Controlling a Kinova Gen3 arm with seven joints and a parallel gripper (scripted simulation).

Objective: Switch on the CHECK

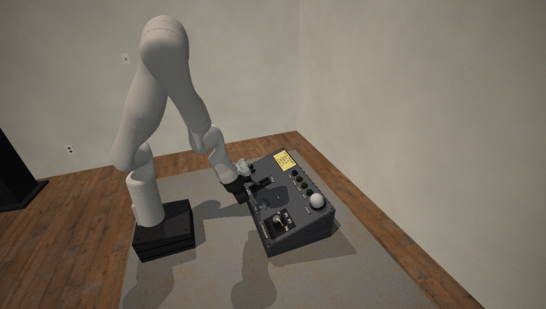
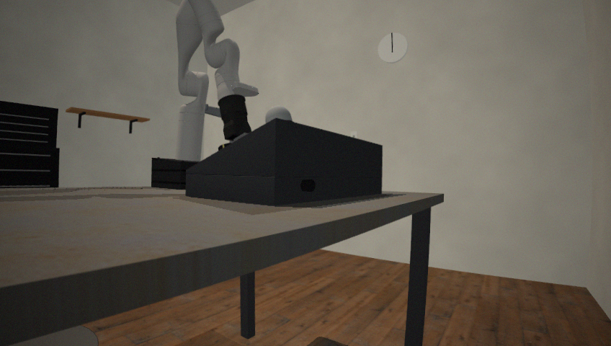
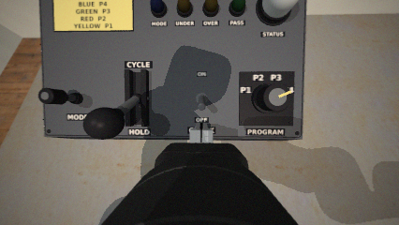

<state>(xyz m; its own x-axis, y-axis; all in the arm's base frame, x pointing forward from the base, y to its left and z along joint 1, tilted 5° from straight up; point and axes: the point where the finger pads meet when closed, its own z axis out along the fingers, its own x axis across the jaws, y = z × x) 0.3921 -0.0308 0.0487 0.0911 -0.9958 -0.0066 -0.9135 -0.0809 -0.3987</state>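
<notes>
My hand is 60 mm short of the check toggle and 20 mm above it. Round my hand: program dial 80 mm ahead, 120 mm to the right, 10 mm below; then dark console 80 mm ahead, 60 mm to the left, 30 mm below; then black-knobbed cycle lever 20 mm ahead, 120 mm to the left.
</notes>
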